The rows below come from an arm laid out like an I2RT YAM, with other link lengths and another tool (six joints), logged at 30 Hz.
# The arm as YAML. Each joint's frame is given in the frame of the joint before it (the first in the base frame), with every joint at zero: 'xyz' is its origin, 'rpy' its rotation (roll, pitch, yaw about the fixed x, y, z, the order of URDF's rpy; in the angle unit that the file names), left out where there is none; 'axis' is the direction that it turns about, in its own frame. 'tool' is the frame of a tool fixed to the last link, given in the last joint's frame.
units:
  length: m
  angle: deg
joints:
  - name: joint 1
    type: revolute
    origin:
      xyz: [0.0, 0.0, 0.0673]
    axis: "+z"
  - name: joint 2
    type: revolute
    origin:
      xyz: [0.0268, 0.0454, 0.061]
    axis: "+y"
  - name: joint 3
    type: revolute
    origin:
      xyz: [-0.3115, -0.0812, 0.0]
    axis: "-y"
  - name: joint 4
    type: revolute
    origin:
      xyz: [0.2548, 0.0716, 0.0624]
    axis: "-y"
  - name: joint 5
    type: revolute
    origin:
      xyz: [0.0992, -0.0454, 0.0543]
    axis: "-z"
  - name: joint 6
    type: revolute
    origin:
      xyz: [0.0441, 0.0, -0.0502]
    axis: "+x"
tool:
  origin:
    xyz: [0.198, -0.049, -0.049]
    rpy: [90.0, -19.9, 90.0]
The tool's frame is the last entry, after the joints.
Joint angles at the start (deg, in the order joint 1, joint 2, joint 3, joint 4, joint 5, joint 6):
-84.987, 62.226, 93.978, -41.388, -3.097, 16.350
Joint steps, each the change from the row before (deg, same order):
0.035, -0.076, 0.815, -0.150, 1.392, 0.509
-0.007, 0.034, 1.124, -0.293, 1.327, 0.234
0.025, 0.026, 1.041, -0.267, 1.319, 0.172
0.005, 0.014, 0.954, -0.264, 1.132, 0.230
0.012, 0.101, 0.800, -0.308, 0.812, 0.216
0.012, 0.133, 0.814, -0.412, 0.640, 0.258
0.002, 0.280, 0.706, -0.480, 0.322, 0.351
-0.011, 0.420, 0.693, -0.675, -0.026, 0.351
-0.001, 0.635, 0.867, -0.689, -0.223, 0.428
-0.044, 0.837, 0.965, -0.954, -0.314, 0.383
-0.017, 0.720, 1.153, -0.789, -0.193, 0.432
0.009, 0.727, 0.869, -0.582, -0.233, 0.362
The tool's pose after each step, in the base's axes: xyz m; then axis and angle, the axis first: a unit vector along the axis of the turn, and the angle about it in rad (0 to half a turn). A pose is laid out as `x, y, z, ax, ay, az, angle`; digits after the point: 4 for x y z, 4 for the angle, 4 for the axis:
-0.0005, -0.3930, 0.4845, 0.9196, -0.2486, 0.3041, 1.8464
-0.0061, -0.3908, 0.4925, 0.9179, -0.2599, 0.2998, 1.8272
-0.0116, -0.3885, 0.5000, 0.9162, -0.2708, 0.2953, 1.8087
-0.0163, -0.3861, 0.5067, 0.9142, -0.2810, 0.2920, 1.7928
-0.0195, -0.3845, 0.5113, 0.9126, -0.2887, 0.2896, 1.7833
-0.0220, -0.3829, 0.5151, 0.9109, -0.2955, 0.2881, 1.7768
-0.0230, -0.3825, 0.5165, 0.9093, -0.3006, 0.2878, 1.7776
-0.0225, -0.3829, 0.5158, 0.9084, -0.3030, 0.2882, 1.7856
-0.0210, -0.3844, 0.5151, 0.9073, -0.3045, 0.2902, 1.7961
-0.0194, -0.3867, 0.5125, 0.9069, -0.3053, 0.2903, 1.8123
-0.0181, -0.3880, 0.5131, 0.9056, -0.3072, 0.2925, 1.8210
-0.0164, -0.3903, 0.5124, 0.9047, -0.3080, 0.2942, 1.8310

